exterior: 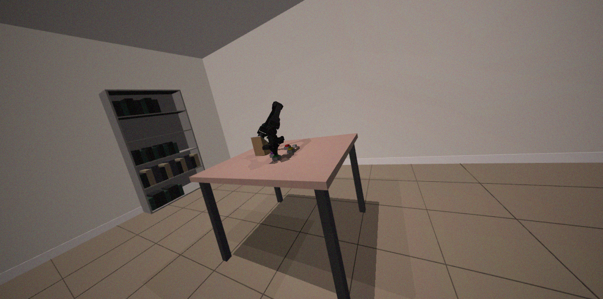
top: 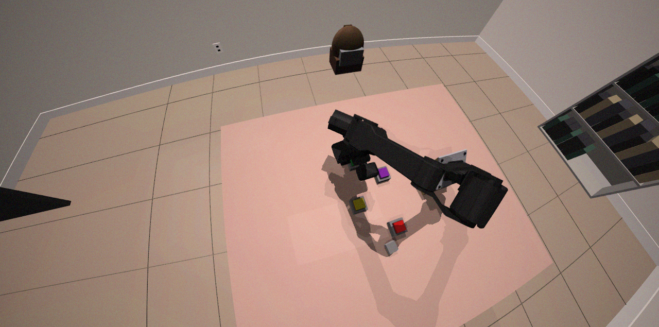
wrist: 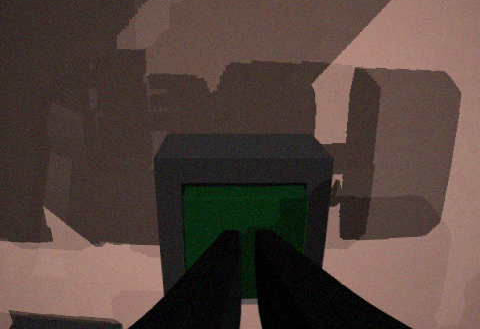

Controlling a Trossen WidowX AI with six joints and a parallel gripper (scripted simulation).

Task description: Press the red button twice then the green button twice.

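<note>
The green button is 10 mm below my gripper tip. The rest, counted from my gripper tip: purple button 90 mm behind, 60 mm to the left; yellow button 150 mm to the left, 10 mm ahead; red button 240 mm to the left, 100 mm behind.
</note>
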